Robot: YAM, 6 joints.
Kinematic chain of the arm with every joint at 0, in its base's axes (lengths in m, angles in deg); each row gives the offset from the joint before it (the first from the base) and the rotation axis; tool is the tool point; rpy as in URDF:
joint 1: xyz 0 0 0.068 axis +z
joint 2: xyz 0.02 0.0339 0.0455 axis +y
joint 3: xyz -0.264 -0.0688 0 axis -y
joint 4: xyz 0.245 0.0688 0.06 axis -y
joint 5: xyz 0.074 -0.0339 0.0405 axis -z
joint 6: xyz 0.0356 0 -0.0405 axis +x
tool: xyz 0 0 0 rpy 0 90 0
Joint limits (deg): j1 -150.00..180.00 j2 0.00..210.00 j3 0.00..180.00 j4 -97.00..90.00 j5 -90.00..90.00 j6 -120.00..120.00
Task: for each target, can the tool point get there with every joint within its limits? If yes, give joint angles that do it. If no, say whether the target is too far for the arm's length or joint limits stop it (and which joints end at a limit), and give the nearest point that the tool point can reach.
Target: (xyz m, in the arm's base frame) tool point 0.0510 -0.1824 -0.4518
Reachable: no: joint limits stop it (at a limit: joint 2) | nearest point 0.0538 -0.1922 -0.3770 | short by 0.075 m
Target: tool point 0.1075 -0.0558 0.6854
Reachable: yes | joints 150.75 56.46 123.21 42.89 6.16 20.48
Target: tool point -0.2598 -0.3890 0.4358
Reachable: yes | joints 53.29 23.58 161.58 -34.71 43.08 -101.72
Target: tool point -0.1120 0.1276 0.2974
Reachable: yes | joints 133.16 46.50 16.53 65.12 9.04 -5.65
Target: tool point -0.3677 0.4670 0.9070
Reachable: no: too far | nearest point -0.2394 0.3040 0.6205 | short by 0.354 m
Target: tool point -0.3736 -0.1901 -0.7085
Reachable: no: too far | nearest point -0.2913 -0.1658 -0.3698 | short by 0.349 m
